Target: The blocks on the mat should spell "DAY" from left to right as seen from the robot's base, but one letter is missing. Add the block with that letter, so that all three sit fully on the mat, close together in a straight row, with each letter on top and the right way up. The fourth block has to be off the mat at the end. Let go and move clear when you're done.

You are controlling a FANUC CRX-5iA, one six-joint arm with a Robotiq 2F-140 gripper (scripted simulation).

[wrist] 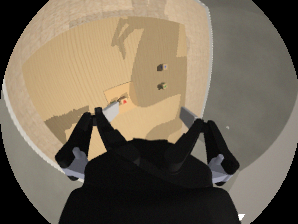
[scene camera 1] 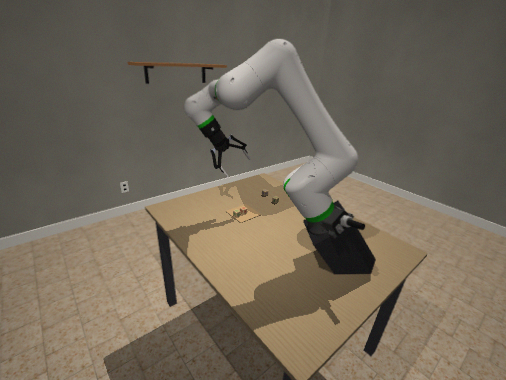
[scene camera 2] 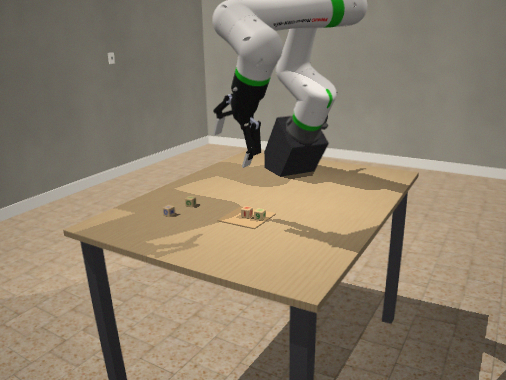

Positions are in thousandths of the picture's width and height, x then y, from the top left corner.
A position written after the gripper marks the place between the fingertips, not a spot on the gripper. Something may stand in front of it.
Observation:
In view: the gripper (scene camera 2: 458, 393).
The gripper shows as well in the wrist view (wrist: 502, 489).

